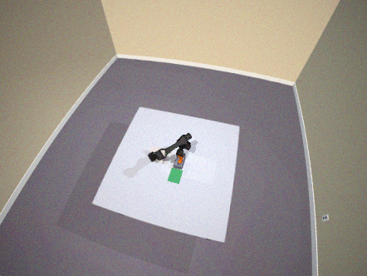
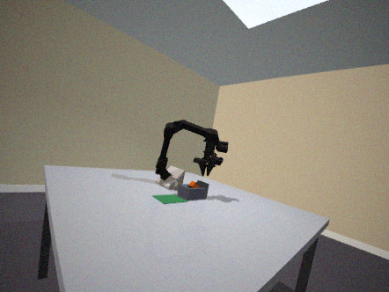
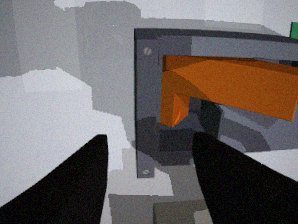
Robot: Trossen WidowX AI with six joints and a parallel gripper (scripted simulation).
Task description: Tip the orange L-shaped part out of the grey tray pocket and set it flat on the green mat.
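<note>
My gripper tip is now 9 cm above the orange L-shaped part and 5 cm to the left of it. The rest, counted from my gripper tip: green mat (23 cm to the right, 14 cm below, 1 cm ahead).
</note>
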